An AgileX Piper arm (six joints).
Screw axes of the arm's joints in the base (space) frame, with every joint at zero. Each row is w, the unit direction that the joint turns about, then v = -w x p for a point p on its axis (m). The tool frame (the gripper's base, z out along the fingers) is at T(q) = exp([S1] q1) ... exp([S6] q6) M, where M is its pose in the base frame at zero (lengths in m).
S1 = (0, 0, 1, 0, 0, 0)
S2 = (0, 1, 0, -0.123, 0, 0)
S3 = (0, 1, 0, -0.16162, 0, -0.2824)
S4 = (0.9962, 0, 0.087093, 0, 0.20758, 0)
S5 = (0, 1, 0, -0.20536, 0, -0.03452)
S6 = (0.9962, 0, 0.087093, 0, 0.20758, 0)
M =
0.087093 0 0.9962 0.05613
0 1 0 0
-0.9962 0 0.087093 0.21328
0 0 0 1
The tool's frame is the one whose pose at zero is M.
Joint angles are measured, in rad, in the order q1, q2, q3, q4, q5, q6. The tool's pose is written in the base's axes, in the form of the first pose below.
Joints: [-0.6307, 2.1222, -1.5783, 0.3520, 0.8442, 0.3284]
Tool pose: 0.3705 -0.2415 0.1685 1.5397 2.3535 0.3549
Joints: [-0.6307, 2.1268, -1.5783, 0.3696, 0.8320, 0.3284]
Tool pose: 0.3722 -0.2417 0.1671 1.5487 2.3345 0.3704
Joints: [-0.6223, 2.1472, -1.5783, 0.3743, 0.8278, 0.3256]
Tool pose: 0.3753 -0.2391 0.1582 1.5515 2.3512 0.3784
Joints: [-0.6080, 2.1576, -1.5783, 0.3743, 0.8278, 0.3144]
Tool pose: 0.3790 -0.2339 0.1536 1.5288 2.3785 0.3808
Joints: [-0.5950, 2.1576, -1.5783, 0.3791, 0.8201, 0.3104]
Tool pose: 0.3827 -0.2293 0.1539 1.5097 2.3822 0.3847
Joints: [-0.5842, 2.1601, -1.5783, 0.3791, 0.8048, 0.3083]
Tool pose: 0.3861 -0.2262 0.1531 1.4922 2.3807 0.3801
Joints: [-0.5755, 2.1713, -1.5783, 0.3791, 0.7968, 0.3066]
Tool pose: 0.3888 -0.2235 0.1482 1.4856 2.3901 0.3797
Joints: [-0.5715, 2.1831, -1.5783, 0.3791, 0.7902, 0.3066]
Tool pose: 0.3903 -0.2225 0.1431 1.4873 2.3962 0.3791
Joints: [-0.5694, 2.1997, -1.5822, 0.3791, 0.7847, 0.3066]
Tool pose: 0.3919 -0.2226 0.1367 1.4920 2.4023 0.3787
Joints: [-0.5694, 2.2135, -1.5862, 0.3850, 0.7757, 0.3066]
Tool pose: 0.3935 -0.2235 0.1318 1.5000 2.3975 0.3823
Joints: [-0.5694, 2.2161, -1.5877, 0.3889, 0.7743, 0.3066]
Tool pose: 0.3940 -0.2236 0.1311 1.5029 2.3944 0.3861
